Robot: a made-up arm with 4 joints.
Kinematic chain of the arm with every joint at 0, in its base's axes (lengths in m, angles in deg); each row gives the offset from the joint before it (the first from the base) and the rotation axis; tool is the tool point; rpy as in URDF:
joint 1: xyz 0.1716 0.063 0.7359 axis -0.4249 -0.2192 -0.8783
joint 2: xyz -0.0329 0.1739 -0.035 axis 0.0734 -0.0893 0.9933
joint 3: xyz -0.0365 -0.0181 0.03 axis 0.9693 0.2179 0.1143
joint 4: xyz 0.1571 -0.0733 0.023 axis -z
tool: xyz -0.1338 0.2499 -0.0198 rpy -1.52 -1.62 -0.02
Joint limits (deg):
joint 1: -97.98..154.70
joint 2: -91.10..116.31
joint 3: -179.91..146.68
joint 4: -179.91..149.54
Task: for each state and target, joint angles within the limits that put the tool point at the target. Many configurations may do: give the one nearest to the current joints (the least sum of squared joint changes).
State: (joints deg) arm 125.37 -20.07 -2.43 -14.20
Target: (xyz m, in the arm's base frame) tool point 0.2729 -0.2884 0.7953
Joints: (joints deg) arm 154.70 14.55 -37.51 26.42
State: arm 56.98 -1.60 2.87 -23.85
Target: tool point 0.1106 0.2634 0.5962
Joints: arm 56.76 -21.56 27.21 -71.12
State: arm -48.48 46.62 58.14 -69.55
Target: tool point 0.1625 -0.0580 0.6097
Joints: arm -50.06 -0.30 17.92 -112.08
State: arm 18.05 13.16 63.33 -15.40
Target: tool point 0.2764 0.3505 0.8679
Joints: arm 19.52 11.33 65.14 21.25
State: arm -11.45 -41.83 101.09 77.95
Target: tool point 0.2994 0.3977 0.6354
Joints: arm -54.93 -35.73 96.35 117.21
